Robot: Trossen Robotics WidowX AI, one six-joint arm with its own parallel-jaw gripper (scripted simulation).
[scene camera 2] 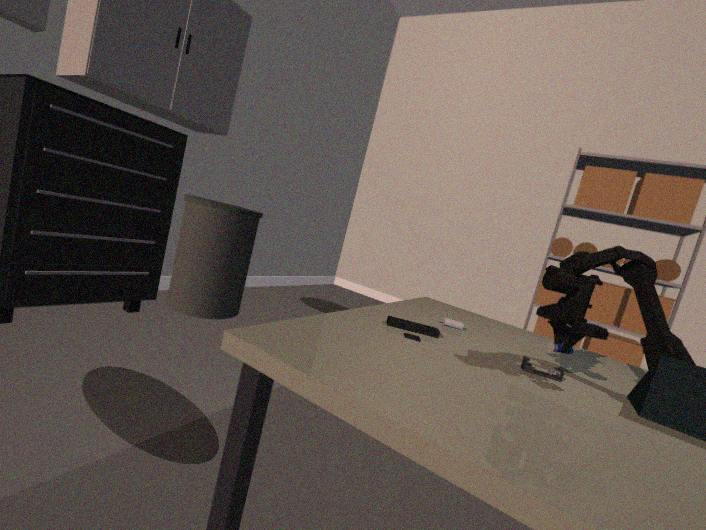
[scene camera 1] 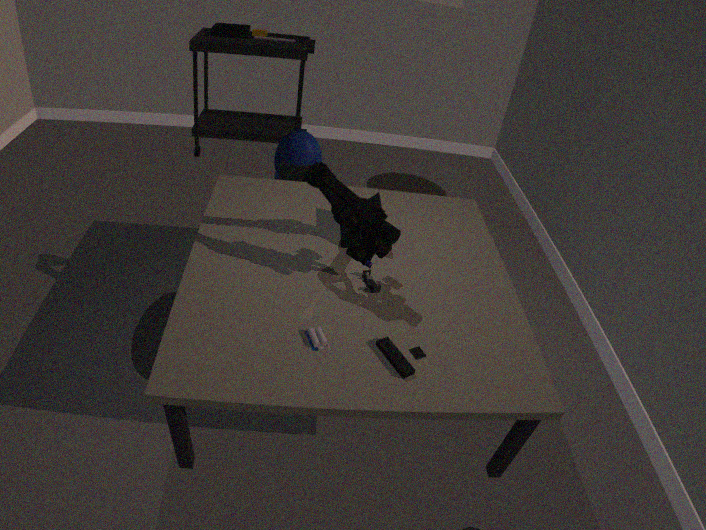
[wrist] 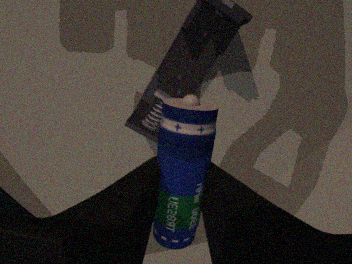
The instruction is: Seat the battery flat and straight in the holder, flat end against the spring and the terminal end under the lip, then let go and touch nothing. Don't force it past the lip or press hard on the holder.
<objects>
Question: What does the gripper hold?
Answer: A blue battery.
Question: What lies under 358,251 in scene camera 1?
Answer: The gripper.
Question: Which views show the gripper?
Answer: Scene camera 2, scene camera 1 and the wrist view: all of them.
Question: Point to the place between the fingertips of the gripper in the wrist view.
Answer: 180,167
</objects>
